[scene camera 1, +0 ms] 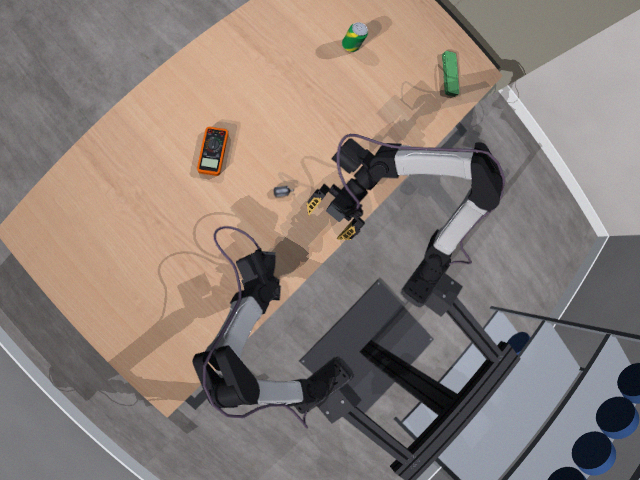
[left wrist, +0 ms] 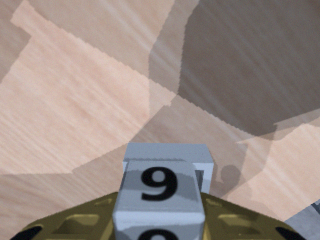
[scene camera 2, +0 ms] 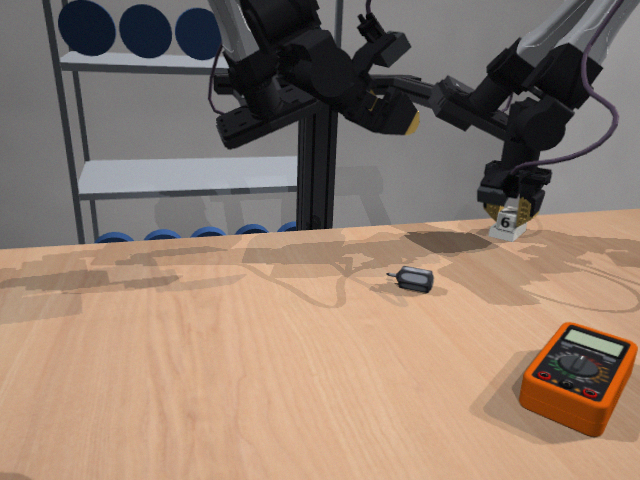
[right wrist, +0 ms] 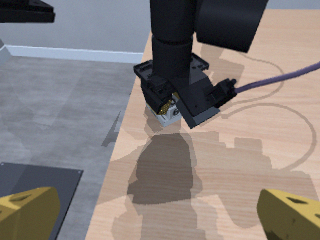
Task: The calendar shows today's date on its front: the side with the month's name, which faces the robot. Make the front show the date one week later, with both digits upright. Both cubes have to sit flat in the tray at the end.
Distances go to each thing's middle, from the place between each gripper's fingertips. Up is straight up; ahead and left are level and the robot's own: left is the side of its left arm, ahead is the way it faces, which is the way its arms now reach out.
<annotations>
My left gripper (scene camera 2: 508, 224) is now 2 cm past the white tray (left wrist: 198, 154), 2 cm above it and 1 cm to the right of it.
Now: the white tray 240 mm to the left of my right hand (scene camera 2: 399, 121), 200 mm below it and 30 mm behind it.
</annotations>
